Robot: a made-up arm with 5 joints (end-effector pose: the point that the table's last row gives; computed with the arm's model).
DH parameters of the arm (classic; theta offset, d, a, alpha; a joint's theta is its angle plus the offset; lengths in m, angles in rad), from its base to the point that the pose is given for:
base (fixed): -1.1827 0 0.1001 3.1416
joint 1: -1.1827 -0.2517 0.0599 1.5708
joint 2: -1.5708 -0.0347 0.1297 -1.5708
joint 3: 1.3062 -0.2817 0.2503 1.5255
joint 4: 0 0.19 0.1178 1.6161
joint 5: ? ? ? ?
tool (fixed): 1.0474 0.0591 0 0
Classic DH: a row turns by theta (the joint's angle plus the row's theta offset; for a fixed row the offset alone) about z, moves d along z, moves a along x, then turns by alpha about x.
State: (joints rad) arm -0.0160 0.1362 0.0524 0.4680 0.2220
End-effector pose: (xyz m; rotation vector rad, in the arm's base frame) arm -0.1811 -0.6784 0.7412 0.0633 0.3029 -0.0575
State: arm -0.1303 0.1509 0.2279 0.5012 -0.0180
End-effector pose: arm -0.1100 -0.7476 0.6061 0.4231 0.4713 0.0723
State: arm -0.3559 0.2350 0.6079 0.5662 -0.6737
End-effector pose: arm -0.0172 -0.7369 0.3337 1.2404 1.0889 0.2809
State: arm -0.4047 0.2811 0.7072 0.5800 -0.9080
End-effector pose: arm -0.0275 -0.7053 0.2925 1.4880 1.3282 0.2782
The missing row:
joint 5: -0.532 0.2302 0.1493 -1.5941
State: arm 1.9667 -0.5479 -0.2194 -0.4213 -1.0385
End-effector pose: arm -0.0147 0.5567 0.2334 0.3293 -1.6863 -1.9167
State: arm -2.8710 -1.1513 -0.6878 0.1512 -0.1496
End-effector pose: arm 0.8060 -0.0555 0.1020 1.2761 -0.1957 2.0246
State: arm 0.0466 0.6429 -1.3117 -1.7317 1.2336
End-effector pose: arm -0.1559 0.2095 0.5960 -1.9966 -1.1406 -1.5406
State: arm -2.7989 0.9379 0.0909 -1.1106 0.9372
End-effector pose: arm -0.0008 0.0522 0.9890 -0.8853 -1.1685 1.1013
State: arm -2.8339 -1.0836 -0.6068 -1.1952 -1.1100
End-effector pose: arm 0.4305 -0.1400 -0.0947 2.3233 1.2167 1.0473
